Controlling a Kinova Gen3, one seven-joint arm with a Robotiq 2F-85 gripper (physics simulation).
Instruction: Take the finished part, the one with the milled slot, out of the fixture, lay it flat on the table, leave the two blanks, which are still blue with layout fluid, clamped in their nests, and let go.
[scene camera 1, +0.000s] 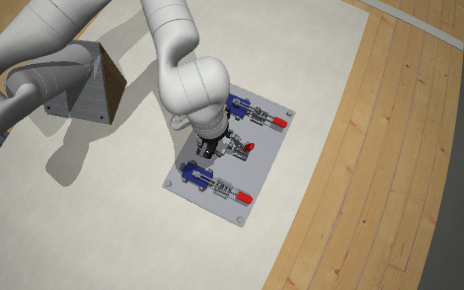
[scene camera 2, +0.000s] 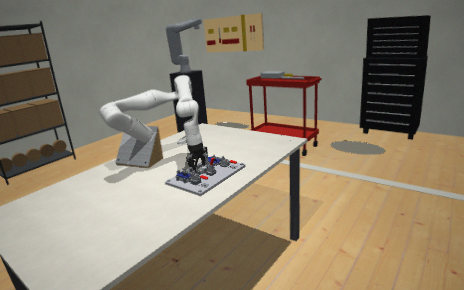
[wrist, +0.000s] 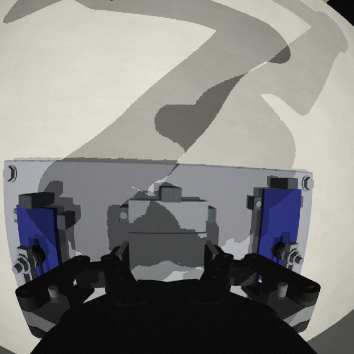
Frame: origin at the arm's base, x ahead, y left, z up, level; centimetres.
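Where they show: gripper, fingertip midpoint: (scene camera 2: 200, 170) (wrist: 166, 251); arm's base, origin of the base link: (scene camera 1: 78, 61) (scene camera 2: 145, 134).
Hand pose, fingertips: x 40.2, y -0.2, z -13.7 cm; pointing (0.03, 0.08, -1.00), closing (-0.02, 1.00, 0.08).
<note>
Things, the pixels of their top centre, and the offset from my fingertips. "pt": a spot on its surface instead. Level surfaces: height alone.
- finished part, middle of its top: (wrist: 167, 251) (scene camera 1: 215, 137) dx -0.7, dy -0.1, dz +1.8 cm
- middle clamp's red handle, surface spot: (scene camera 1: 249, 146) pt dx +8.8, dy -0.6, dz +8.5 cm
- pale table top, its level: dz -1.8 cm
The finished part (wrist: 167, 216), bare grey with a slot edge across it, sits in the middle nest of the fixture plate (scene camera 1: 267, 155) (scene camera 2: 220, 180) (wrist: 100, 180). My gripper (scene camera 1: 205, 152) (scene camera 2: 196, 167) (wrist: 166, 251) is low over this nest, its fingers against the part's two sides, shut on it. The slot's near portion is shaded and partly hidden by the gripper. One blue blank (scene camera 1: 190, 171) (scene camera 2: 183, 176) (wrist: 37, 225) and the other blue blank (scene camera 1: 233, 104) (wrist: 281, 215) lie in the outer nests under their clamps. The middle clamp's red handle (scene camera 1: 249, 146) stands upright.
The outer clamps' red handles (scene camera 1: 244, 197) (scene camera 1: 280, 122) lie low, pointing away from the blanks. Dark stop blocks and small side stops surround each nest. The pale table top (scene camera 1: 125, 230) (scene camera 2: 100, 210) extends around the plate. The robot's wedge-shaped base (scene camera 1: 82, 100) (scene camera 2: 135, 150) stands behind.
</note>
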